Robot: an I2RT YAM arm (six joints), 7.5 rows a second.
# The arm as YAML. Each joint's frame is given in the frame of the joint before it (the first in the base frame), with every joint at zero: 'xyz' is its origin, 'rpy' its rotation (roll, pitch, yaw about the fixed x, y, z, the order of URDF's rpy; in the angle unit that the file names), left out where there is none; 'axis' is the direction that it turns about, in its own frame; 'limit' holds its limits. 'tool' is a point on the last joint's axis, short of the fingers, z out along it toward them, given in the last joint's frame.
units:
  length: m
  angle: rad
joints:
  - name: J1
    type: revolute
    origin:
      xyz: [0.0, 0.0, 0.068]
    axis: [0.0, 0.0, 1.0]
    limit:
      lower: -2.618
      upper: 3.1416
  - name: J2
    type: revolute
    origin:
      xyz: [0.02, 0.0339, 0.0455]
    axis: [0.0, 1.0, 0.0]
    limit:
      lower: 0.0
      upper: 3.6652
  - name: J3
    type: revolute
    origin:
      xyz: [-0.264, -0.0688, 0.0]
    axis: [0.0, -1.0, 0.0]
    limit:
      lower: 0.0
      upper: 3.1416
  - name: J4
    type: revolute
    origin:
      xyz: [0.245, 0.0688, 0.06]
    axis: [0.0, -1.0, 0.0]
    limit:
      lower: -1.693
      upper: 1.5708
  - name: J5
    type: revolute
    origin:
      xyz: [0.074, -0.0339, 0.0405]
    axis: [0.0, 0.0, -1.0]
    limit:
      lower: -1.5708
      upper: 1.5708
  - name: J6
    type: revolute
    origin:
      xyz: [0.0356, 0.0, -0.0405]
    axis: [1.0, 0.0, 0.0]
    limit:
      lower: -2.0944
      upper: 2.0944
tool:
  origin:
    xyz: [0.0, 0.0, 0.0]
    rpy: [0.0, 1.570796, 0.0]
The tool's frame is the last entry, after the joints.
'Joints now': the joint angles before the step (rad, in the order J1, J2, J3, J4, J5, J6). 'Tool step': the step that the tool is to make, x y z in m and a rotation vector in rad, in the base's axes. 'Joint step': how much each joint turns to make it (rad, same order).
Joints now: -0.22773 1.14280 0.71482 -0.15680 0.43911 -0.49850
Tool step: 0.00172 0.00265 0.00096 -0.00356 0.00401 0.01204
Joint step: 0.01233 0.00377 0.00643 -0.00415 0.00265 -0.00384
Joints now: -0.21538 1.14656 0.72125 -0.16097 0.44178 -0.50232
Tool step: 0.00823 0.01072 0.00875 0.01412 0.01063 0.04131
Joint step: 0.04817 0.02093 0.05414 -0.05277 -0.00097 0.01509
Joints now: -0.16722 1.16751 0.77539 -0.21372 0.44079 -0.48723
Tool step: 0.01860 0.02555 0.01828 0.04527 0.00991 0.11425
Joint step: 0.10147 0.05470 0.11738 -0.09047 -0.03585 0.03094
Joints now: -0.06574 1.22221 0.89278 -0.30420 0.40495 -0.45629
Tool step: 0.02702 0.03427 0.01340 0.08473 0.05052 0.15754
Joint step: 0.11311 0.11117 0.15551 -0.11025 -0.08704 0.04129
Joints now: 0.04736 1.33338 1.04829 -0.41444 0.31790 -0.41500
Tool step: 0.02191 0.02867 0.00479 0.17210 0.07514 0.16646
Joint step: 0.06609 0.10728 0.13388 -0.10222 -0.19379 0.06522
